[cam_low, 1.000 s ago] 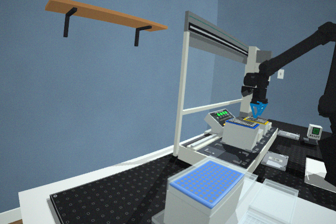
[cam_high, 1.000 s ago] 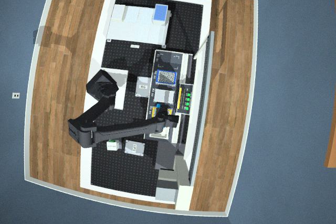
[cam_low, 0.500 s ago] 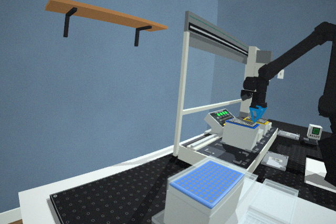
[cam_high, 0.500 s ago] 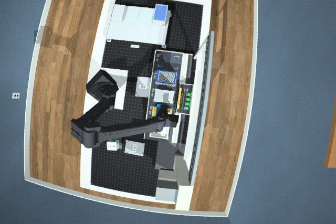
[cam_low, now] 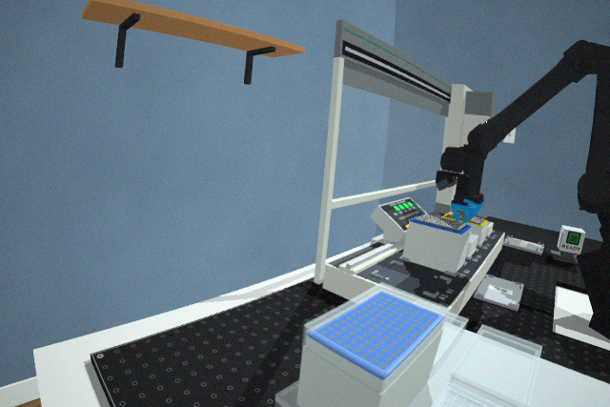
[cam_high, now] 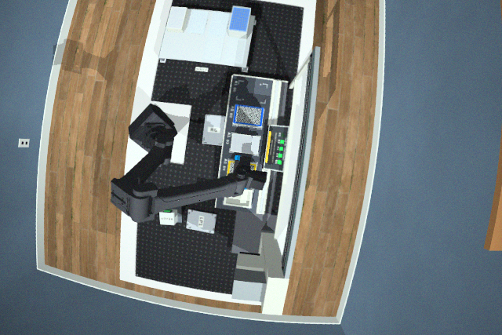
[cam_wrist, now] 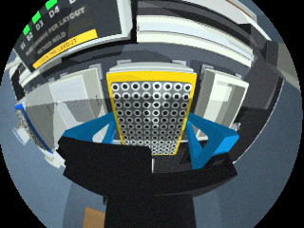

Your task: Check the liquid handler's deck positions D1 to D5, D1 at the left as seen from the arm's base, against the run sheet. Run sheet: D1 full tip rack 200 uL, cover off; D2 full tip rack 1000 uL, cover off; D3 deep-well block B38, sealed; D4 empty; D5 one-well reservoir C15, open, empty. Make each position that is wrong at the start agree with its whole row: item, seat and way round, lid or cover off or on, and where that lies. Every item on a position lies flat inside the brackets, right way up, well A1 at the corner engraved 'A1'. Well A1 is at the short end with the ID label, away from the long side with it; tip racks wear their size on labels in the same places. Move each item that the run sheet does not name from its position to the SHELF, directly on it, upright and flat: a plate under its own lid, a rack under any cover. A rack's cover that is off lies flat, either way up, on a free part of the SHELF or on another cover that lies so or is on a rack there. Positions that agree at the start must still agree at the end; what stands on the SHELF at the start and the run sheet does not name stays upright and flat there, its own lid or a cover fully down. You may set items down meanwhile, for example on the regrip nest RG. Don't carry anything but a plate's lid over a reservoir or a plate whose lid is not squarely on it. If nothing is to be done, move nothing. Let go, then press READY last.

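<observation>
Right now the yellow-rimmed tip rack is 1 cm to the right of my hand and 1 cm behind it. Also, from my hand: white reservoir: 12 cm to the right, 4 cm below, 2 cm behind; blue-rimmed tip rack: 24 cm to the left, 3 cm ahead, 2 cm above; white deep-well block: 12 cm to the left, 2 cm below, 2 cm ahead.
</observation>
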